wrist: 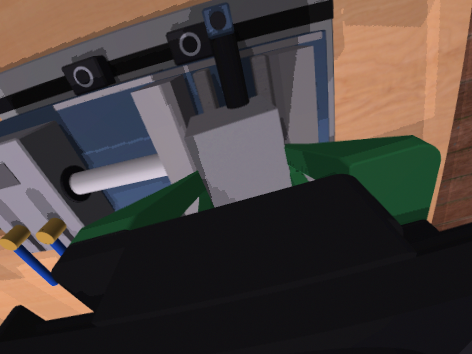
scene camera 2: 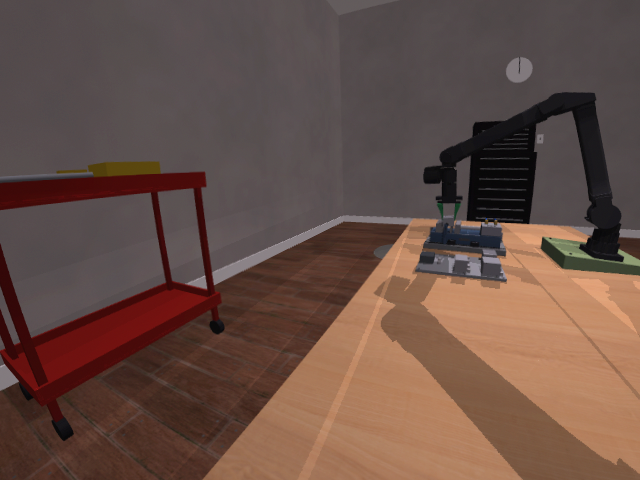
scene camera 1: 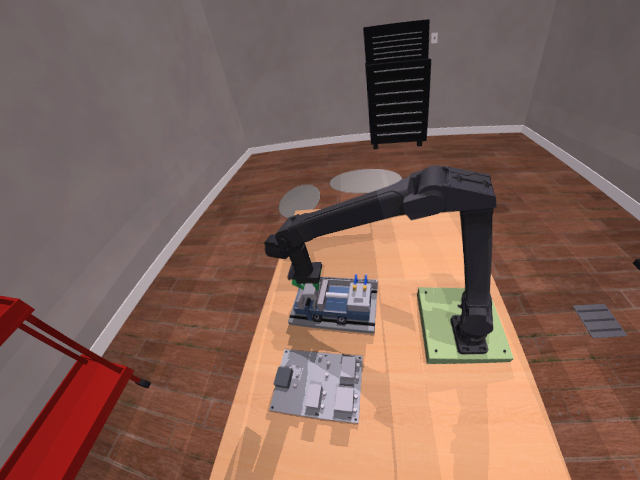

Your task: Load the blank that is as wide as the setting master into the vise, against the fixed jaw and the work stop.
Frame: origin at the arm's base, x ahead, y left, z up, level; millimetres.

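Where they show: gripper, fingertip midpoint: (wrist: 245, 166) (scene camera 2: 448, 220) (scene camera 1: 311, 289); arm's base at its link origin: (scene camera 2: 599, 254) (scene camera 1: 467, 335).
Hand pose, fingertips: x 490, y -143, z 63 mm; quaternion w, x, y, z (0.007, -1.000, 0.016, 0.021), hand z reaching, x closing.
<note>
Each offset is from my fingertips to the centre of the thing.
My gripper (scene camera 1: 308, 287) (scene camera 2: 448, 219) (wrist: 245, 166) points down over the left end of the vise {dz -52, dx -67, dy +3 mm} (scene camera 1: 356, 313) (scene camera 2: 467, 238) (wrist: 107, 117), its green fingers shut on a grey rectangular blank {dz -1, dx -1, dy +2 mm} (wrist: 242, 157). In the wrist view, the blank is between the light plate-like jaw (wrist: 165, 125) at the screw rod and the pale end jaw (wrist: 302, 95). The black work stop rod {dz -11, dx +8, dy +48 mm} (wrist: 231, 75) ends at the blank's far face. Any small gap there, and whether the blank's underside touches the vise, is hidden. I cannot tell which block is the setting master.
A grey plate {dz -97, dx -37, dy +279 mm} (scene camera 1: 289, 404) (scene camera 2: 439, 268) in front of the vise carries grey blocks (scene camera 1: 313, 395) (scene camera 2: 490, 266), a dark block {dz -81, dx +66, dy +274 mm} (scene camera 1: 283, 377) (scene camera 2: 427, 257) and small pins. The arm stands on a green base (scene camera 1: 439, 343) (scene camera 2: 578, 260). A red cart (scene camera 2: 201, 179) stands left of the table.
</note>
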